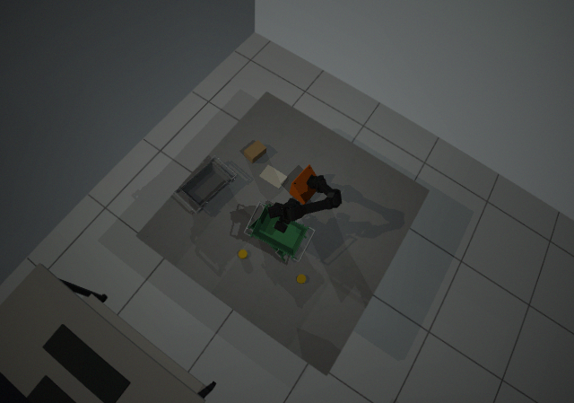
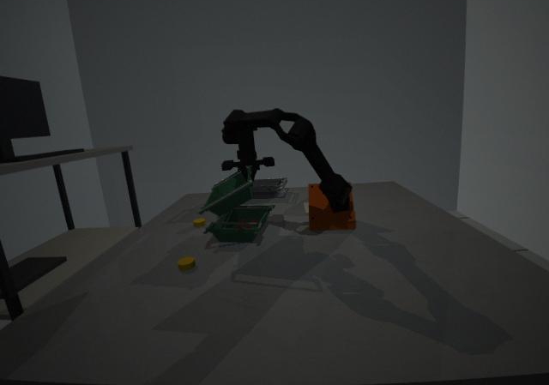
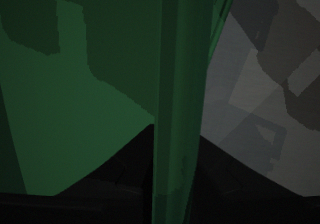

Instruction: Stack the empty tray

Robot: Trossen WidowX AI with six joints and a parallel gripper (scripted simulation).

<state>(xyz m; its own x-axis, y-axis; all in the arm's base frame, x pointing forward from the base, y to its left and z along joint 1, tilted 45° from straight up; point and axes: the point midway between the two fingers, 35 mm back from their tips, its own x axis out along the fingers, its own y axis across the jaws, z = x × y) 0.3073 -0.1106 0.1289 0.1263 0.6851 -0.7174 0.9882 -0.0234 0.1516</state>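
My gripper tip is 80 mm short of the green tray and 10 mm to the right of it. The rest, counted from my gripper tip: white pad: 260 mm behind, 240 mm to the right, 180 mm below; brown box: 420 mm to the right, 330 mm behind, 150 mm below.
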